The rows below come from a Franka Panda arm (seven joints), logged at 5 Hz.
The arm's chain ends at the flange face. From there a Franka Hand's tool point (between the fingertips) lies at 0.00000 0.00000 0.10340 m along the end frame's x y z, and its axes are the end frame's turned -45 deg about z.
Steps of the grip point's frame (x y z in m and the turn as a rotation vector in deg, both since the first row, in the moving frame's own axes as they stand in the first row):
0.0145 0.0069 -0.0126 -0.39 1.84 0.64
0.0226 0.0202 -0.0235 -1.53 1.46 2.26
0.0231 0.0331 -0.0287 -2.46 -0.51 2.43
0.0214 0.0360 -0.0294 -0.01 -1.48 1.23
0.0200 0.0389 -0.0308 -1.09 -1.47 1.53
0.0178 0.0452 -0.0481 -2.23 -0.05 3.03
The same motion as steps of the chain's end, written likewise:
0.0123 -0.0035 -0.0125 1.03 1.58 0.64
0.0265 -0.0019 -0.0234 -0.05 2.11 2.26
0.0373 0.0032 -0.0286 -2.10 1.38 2.43
0.0425 0.0084 -0.0294 -1.05 -1.04 1.23
0.0422 0.0101 -0.0307 -1.81 -0.27 1.53
0.0418 0.0164 -0.0480 -1.61 1.54 3.03

